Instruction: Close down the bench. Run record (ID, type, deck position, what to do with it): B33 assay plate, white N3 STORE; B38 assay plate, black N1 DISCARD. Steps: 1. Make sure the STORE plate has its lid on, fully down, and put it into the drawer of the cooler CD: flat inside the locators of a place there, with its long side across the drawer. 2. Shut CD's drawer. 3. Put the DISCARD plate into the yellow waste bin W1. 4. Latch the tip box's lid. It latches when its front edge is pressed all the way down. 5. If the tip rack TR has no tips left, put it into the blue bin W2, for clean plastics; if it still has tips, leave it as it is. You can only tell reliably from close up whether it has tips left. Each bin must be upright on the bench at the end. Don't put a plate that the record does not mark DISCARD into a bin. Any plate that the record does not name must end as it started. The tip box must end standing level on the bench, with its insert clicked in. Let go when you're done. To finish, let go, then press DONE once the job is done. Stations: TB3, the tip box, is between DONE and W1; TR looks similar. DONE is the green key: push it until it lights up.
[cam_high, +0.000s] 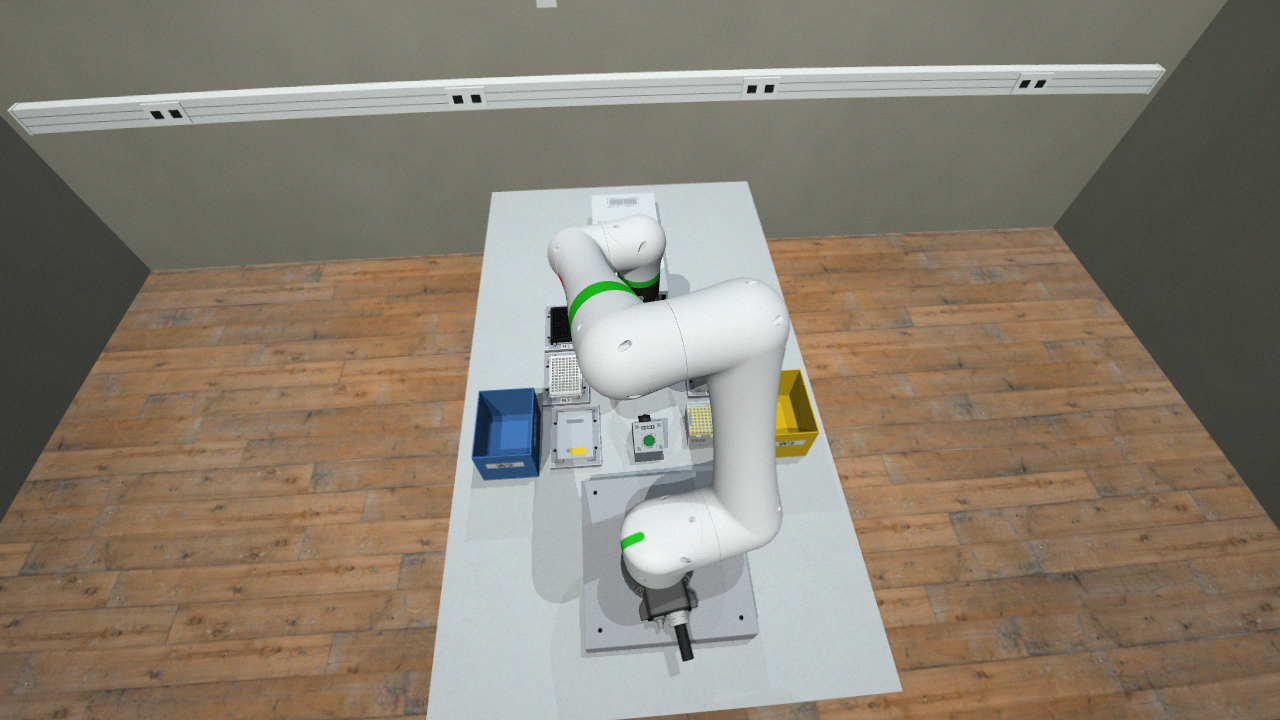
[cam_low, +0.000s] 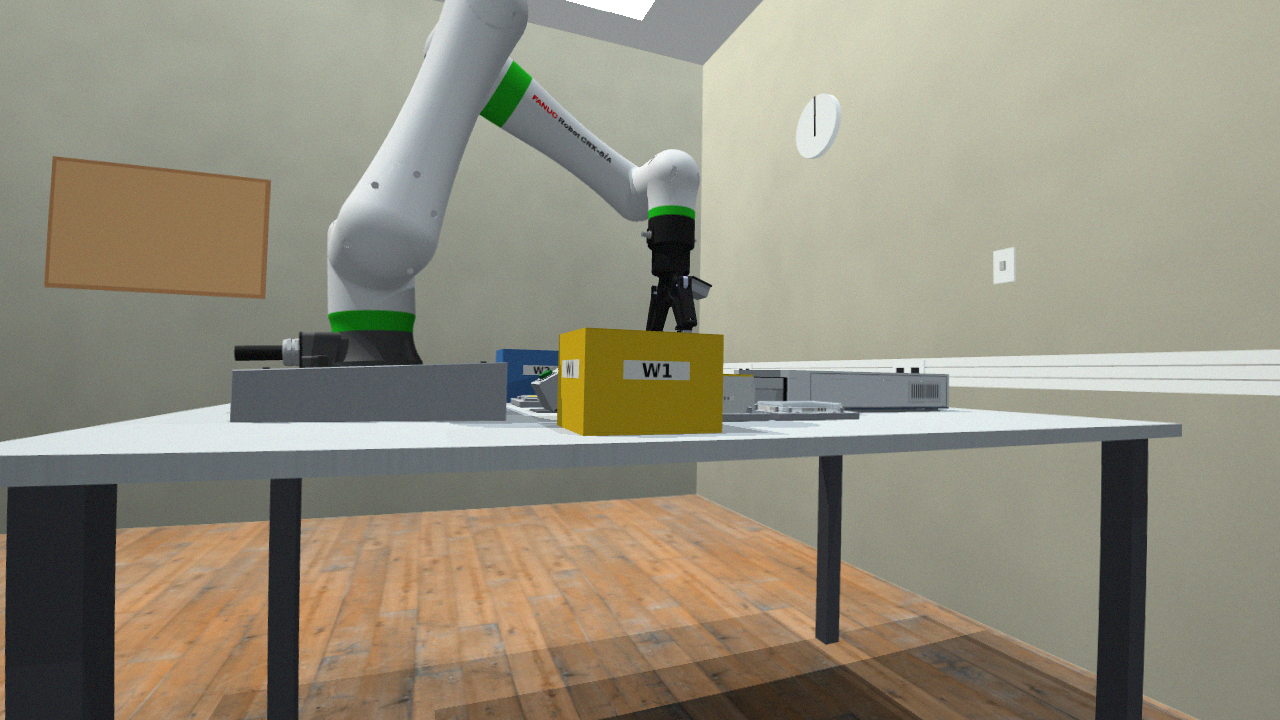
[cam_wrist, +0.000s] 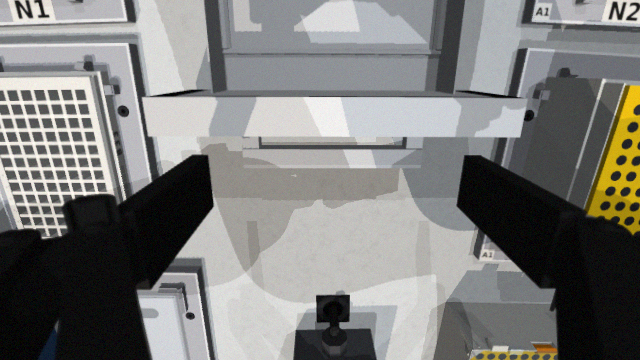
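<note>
The clear plate lid is 160 mm behind my hand, 190 mm to the left of it and 80 mm below it. Round my hand: tip rack TR 50 mm behind, 190 mm to the right, 50 mm below; white plate 20 mm ahead, 190 mm to the left, 80 mm below; drawer 140 mm ahead, 20 mm to the right, 60 mm below.
</note>
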